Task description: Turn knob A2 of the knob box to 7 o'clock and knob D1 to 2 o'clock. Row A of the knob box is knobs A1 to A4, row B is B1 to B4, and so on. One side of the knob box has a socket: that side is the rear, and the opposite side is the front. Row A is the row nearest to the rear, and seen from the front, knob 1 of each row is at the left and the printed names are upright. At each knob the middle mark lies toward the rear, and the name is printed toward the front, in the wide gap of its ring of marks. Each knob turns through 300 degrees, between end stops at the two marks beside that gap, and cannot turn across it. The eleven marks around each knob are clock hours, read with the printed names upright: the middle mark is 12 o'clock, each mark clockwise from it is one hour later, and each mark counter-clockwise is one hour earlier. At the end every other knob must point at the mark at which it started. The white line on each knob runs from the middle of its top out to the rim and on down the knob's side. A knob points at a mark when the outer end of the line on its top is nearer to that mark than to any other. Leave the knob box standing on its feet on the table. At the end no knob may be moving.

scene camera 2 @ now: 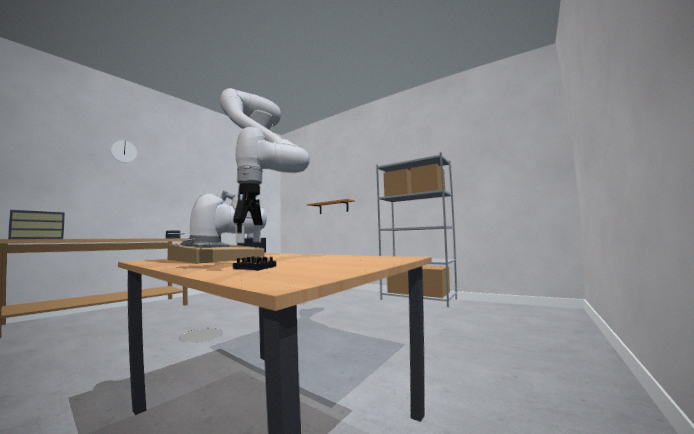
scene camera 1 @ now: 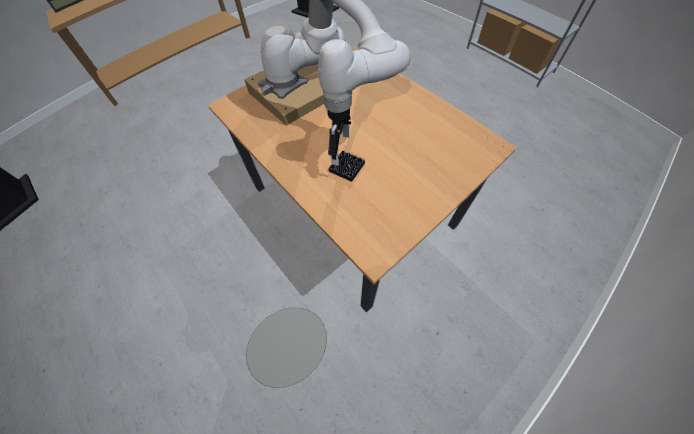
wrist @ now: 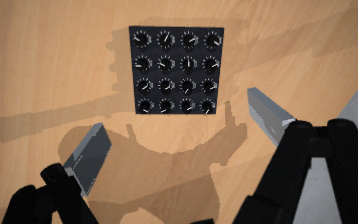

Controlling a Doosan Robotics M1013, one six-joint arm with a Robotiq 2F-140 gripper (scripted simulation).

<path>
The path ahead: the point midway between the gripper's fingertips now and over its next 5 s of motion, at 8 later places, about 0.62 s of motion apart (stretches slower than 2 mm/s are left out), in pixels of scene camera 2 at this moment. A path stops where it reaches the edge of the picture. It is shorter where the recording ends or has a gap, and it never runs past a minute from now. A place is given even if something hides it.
The gripper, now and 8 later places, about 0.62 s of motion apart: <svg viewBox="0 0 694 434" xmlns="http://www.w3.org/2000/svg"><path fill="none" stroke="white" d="M249 242L245 242L238 242L239 242L258 242L258 244L258 250L258 254L258 255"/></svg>
</path>
